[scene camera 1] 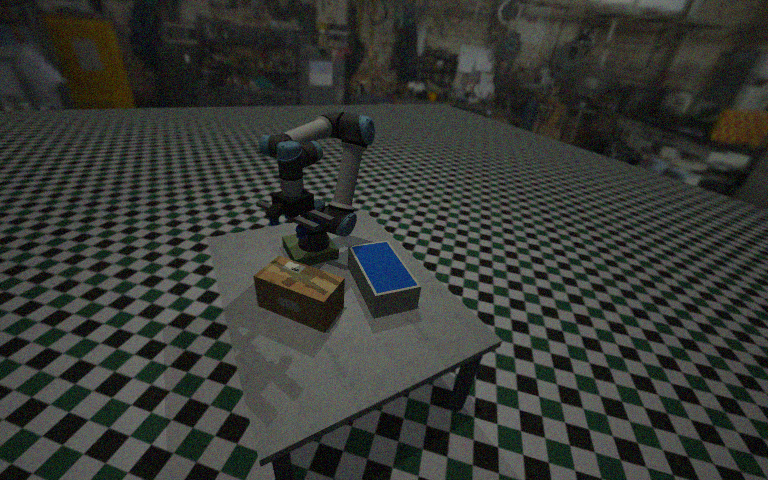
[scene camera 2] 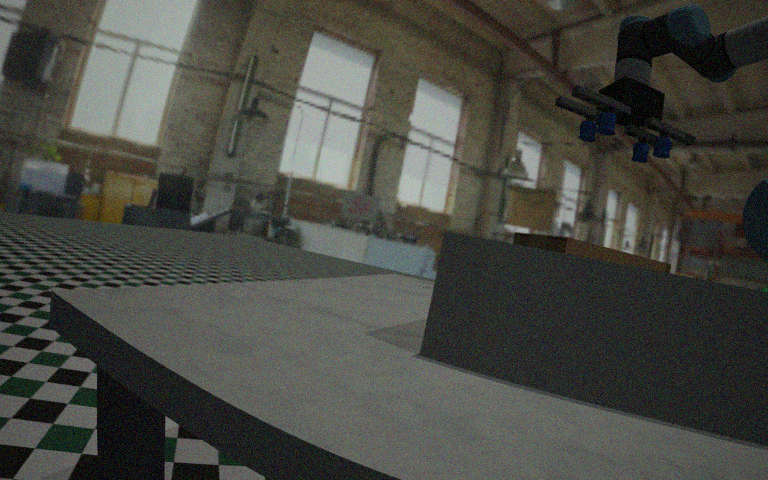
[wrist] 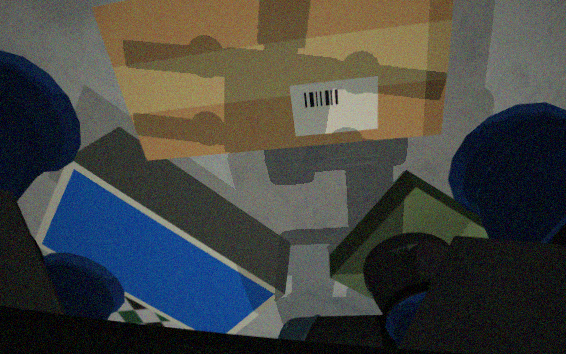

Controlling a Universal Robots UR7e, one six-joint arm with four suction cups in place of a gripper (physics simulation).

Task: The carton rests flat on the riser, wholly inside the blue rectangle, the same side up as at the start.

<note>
My suction head [scene camera 2: 607, 121] carries nothing. The cup is 30 cm from the middle of a brown carton [scene camera 1: 310, 296], above it. A riser [scene camera 2: 678, 349] rests on the table.
The brown carton is seen too in scene camera 2 [scene camera 2: 566, 245] and in the wrist view [wrist: 194, 85]. The riser shows as well in scene camera 1 [scene camera 1: 387, 286] and in the wrist view [wrist: 178, 248]. My suction head is seen too in the wrist view [wrist: 502, 170].
</note>
